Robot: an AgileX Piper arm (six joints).
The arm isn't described. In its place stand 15 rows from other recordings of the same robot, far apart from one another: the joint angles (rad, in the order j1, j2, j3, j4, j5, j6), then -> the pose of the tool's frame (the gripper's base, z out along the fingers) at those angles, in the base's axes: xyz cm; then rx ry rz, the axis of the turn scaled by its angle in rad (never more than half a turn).
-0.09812 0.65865 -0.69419 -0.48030 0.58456 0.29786 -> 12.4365 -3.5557 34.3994 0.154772 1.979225 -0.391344
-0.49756 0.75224 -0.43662 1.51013 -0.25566 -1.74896 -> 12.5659 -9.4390 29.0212 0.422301 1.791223 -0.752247
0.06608 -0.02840 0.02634 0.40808 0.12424 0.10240 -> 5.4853 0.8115 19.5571 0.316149 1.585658 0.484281
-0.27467 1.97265 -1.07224 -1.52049 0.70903 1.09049 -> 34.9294 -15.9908 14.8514 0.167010 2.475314 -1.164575
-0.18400 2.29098 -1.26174 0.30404 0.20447 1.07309 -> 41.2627 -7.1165 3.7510 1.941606 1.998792 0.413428
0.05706 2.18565 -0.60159 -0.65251 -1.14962 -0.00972 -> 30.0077 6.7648 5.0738 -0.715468 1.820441 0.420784
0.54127 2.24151 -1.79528 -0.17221 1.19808 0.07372 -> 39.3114 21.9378 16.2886 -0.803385 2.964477 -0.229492
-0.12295 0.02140 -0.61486 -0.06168 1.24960 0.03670 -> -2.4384 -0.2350 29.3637 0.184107 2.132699 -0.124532
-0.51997 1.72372 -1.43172 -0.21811 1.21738 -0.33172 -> 29.0268 -18.7472 27.8738 0.195937 3.062770 -0.389193
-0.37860 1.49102 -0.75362 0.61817 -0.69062 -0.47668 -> 27.8711 -14.7024 26.8429 0.614715 1.537231 -0.577575
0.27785 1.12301 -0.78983 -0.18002 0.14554 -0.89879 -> 23.6501 6.4999 32.0025 -1.240292 1.569747 -0.545890
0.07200 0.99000 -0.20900 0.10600 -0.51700 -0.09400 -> 17.3486 0.7741 22.0642 -0.026310 1.749565 0.005546
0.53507 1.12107 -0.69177 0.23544 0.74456 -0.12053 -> 16.3449 11.3606 25.1763 -0.691540 2.592077 0.402187
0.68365 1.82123 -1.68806 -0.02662 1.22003 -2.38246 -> 30.0850 24.2173 31.0686 -2.936112 0.103063 -0.364445
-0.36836 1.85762 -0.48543 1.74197 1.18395 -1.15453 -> 24.6501 -0.6129 11.9669 0.866924 2.162540 1.619526
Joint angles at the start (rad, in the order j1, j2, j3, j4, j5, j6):
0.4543 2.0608 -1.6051 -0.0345 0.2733 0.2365
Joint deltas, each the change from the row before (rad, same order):
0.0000 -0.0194 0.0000 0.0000 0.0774 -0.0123
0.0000 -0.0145 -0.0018 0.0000 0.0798 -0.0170
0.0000 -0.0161 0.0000 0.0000 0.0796 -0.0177
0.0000 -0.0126 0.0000 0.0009 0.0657 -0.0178
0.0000 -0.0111 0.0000 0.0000 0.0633 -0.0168
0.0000 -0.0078 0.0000 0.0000 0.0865 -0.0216
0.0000 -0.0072 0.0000 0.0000 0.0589 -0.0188
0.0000 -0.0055 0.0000 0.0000 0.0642 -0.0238
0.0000 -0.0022 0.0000 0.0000 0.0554 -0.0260
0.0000 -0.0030 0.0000 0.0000 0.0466 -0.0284
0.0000 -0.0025 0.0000 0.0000 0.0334 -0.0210
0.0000 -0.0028 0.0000 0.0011 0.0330 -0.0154
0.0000 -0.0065 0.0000 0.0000 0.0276 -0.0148
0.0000 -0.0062 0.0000 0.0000 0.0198 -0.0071
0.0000 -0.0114 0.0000 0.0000 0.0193 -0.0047
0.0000 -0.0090 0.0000 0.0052 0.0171 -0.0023
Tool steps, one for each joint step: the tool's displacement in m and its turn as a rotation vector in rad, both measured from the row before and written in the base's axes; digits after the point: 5 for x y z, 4 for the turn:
-0.00572 -0.00305 0.00377 -0.0350 0.0476 0.0051
-0.00551 -0.00295 0.00201 -0.0401 0.0513 0.0088
-0.00619 -0.00327 0.00243 -0.0399 0.0514 0.0100
-0.00530 -0.00274 0.00185 -0.0338 0.0429 0.0110
-0.00517 -0.00270 0.00148 -0.0329 0.0423 0.0112
-0.00657 -0.00344 -0.00095 -0.0464 0.0654 0.0150
-0.00485 -0.00251 0.00044 -0.0320 0.0424 0.0143
-0.00518 -0.00268 -0.00030 -0.0364 0.0482 0.0190
-0.00431 -0.00223 -0.00112 -0.0337 0.0435 0.0219
-0.00382 -0.00196 -0.00028 -0.0292 0.0351 0.0249
-0.00281 -0.00144 0.00005 -0.0203 0.0251 0.0187
-0.00288 -0.00137 0.00026 -0.0169 0.0258 0.0133
-0.00284 -0.00143 0.00200 -0.0133 0.0174 0.0133
-0.00222 -0.00111 0.00208 -0.0079 0.0115 0.0062
-0.00277 -0.00138 0.00422 -0.0047 0.0066 0.0039
-0.00256 -0.00080 0.00326 0.0004 0.0092 0.0005

